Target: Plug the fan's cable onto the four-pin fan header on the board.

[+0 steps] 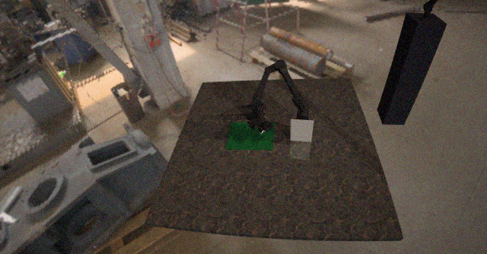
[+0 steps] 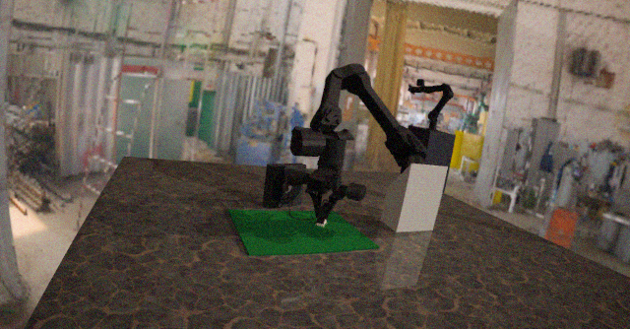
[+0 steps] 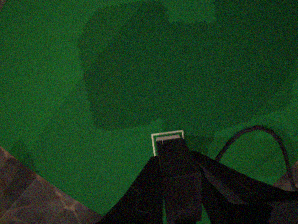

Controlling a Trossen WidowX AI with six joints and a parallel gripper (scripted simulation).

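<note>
The black plug is 10 mm to the right of my gripper tip and 10 mm above it. Round my gripper tip: black fan (50 mm ahead, 140 mm to the right, 40 mm above); then pale header (10 mm to the right, 20 mm below); then green board (70 mm ahead, 30 mm to the left, 40 mm below).
</note>
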